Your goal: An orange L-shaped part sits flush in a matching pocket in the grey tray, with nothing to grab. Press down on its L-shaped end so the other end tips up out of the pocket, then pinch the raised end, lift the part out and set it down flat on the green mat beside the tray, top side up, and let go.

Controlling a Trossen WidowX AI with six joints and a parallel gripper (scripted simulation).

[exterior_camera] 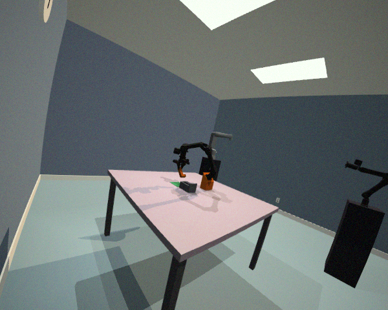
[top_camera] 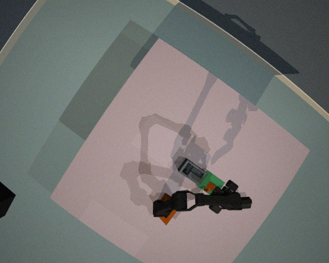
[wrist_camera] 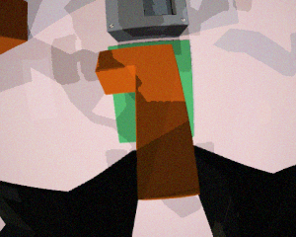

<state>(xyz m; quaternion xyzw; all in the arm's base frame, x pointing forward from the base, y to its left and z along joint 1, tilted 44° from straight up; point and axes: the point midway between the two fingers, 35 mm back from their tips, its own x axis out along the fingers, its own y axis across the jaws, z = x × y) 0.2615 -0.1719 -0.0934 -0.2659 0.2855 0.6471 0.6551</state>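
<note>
The green mat lies 17 cm below my gripper tip and 2 cm to the left of it. The rest, counted from my gripper tip: orange L-shaped part (3 cm to the left, 3 cm below, 1 cm behind).
</note>
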